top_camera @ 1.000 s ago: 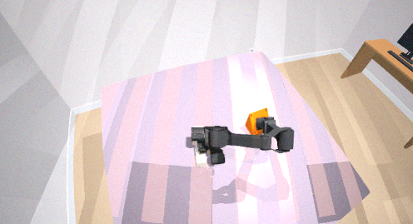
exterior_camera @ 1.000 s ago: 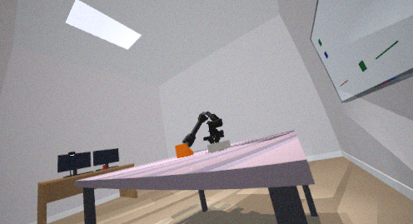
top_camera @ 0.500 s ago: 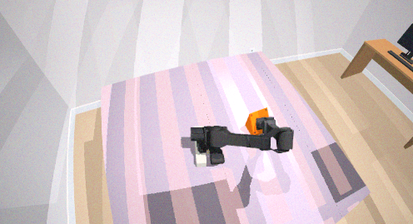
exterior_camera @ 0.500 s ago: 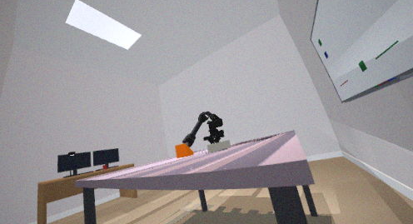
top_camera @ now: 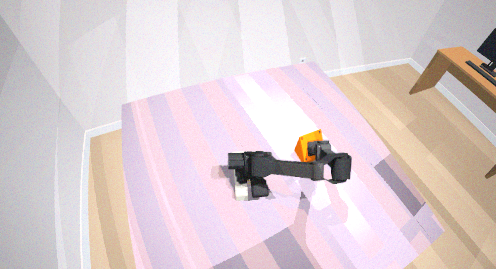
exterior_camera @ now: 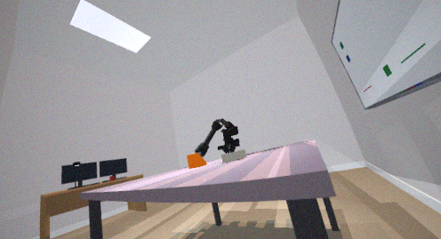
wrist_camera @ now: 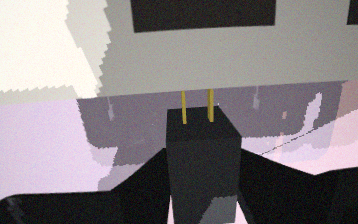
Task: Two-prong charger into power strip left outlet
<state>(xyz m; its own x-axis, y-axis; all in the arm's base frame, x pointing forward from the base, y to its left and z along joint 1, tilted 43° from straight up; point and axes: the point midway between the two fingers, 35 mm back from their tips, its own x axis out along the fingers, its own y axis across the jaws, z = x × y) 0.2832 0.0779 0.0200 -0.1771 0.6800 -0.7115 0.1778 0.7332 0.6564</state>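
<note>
The black two-prong charger is 2 cm ahead of my gripper tip and 1 cm above it.
</note>
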